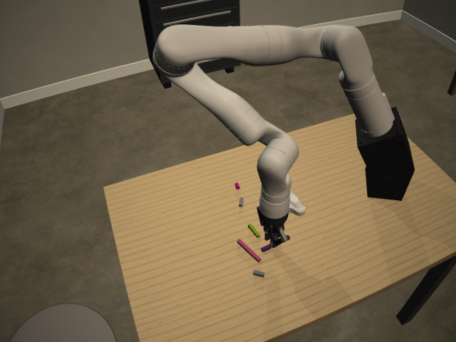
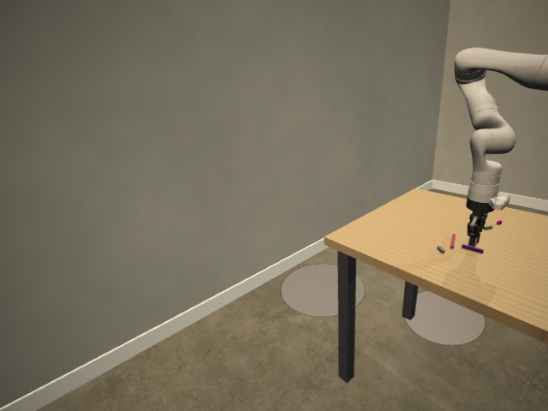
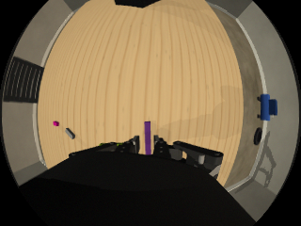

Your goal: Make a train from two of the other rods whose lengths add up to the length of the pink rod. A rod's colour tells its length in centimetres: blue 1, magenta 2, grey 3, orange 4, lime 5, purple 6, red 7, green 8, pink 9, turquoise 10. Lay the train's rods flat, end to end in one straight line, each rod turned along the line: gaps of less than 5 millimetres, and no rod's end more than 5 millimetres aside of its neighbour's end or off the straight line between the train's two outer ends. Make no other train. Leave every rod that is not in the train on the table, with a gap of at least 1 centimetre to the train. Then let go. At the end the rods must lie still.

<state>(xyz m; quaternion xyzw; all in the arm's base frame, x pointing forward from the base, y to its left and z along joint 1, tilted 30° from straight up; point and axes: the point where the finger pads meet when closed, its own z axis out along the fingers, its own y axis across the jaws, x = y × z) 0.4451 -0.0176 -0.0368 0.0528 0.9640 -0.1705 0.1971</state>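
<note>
Right now the purple rod is 3 cm below my hand. From my hand the other things lie so: magenta rod 24 cm to the right, 7 cm behind, 3 cm below; lime rod 7 cm to the right, 3 cm below; pink rod 6 cm ahead, 3 cm to the right, 3 cm below.
</note>
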